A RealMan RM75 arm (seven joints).
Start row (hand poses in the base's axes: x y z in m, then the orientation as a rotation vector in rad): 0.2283, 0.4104, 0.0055, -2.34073, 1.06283, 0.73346
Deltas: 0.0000, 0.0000, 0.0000, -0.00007, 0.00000, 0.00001; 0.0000, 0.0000, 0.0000, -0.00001, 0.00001, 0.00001; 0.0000, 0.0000, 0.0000, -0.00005, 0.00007, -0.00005; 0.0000, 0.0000, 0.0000, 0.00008, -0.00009, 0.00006; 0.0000, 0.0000, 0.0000, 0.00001, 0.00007, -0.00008; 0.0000, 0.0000, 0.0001, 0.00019, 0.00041, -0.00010; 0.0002, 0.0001, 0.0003, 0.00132, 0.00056, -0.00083; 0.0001, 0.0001, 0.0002, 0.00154, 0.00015, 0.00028; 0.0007, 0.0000, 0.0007, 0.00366, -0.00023, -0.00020; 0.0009, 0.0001, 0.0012, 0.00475, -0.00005, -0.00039; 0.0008, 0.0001, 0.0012, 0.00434, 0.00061, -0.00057; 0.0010, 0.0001, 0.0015, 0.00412, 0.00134, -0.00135; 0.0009, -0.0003, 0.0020, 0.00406, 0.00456, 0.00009; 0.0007, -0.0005, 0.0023, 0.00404, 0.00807, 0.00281; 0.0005, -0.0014, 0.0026, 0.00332, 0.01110, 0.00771; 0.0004, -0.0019, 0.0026, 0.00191, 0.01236, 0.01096; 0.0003, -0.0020, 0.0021, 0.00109, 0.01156, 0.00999; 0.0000, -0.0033, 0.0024, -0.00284, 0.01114, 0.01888; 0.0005, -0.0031, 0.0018, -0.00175, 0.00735, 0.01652; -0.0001, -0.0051, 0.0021, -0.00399, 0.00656, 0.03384; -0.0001, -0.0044, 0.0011, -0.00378, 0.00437, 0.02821; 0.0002, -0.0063, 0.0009, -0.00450, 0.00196, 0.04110; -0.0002, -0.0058, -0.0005, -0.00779, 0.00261, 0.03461
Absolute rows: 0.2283, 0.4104, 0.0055, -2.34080, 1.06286, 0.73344; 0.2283, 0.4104, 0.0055, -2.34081, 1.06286, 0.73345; 0.2283, 0.4104, 0.0055, -2.34081, 1.06297, 0.73350; 0.2283, 0.4104, 0.0055, -2.34080, 1.06282, 0.73344; 0.2283, 0.4104, 0.0055, -2.34073, 1.06293, 0.73350; 0.2283, 0.4104, 0.0056, -2.34045, 1.06310, 0.73404; 0.2285, 0.4105, 0.0059, -2.33869, 1.06345, 0.73491; 0.2286, 0.4106, 0.0061, -2.33757, 1.06228, 0.73577; 0.2293, 0.4106, 0.0068, -2.33438, 1.06019, 0.73675; 0.2302, 0.4107, 0.0080, -2.33012, 1.05773, 0.73828; 0.2310, 0.4108, 0.0092, -2.32599, 1.05599, 0.74040; 0.2320, 0.4109, 0.0107, -2.32140, 1.05555, 0.74304; 0.2329, 0.4106, 0.0127, -2.31741, 1.05498, 0.75018; 0.2336, 0.4101, 0.0150, -2.31479, 1.05299, 0.76267; 0.2341, 0.4087, 0.0176, -2.31565, 1.04742, 0.78052; 0.2345, 0.4068, 0.0202, -2.31964, 1.03969, 0.80070; 0.2348, 0.4048, 0.0223, -2.32366, 1.03310, 0.81925; 0.2348, 0.4015, 0.0247, -2.33712, 1.01910, 0.83941; 0.2353, 0.3984, 0.0265, -2.34862, 1.00523, 0.85431; 0.2352, 0.3933, 0.0286, -2.37393, 0.97325, 0.87402; 0.2351, 0.3889, 0.0297, -2.39534, 0.94606, 0.88888; 0.2353, 0.3826, 0.0306, -2.42620, 0.90349, 0.90505; 0.2351, 0.3768, 0.0301, -2.45489, 0.87003, 0.91881
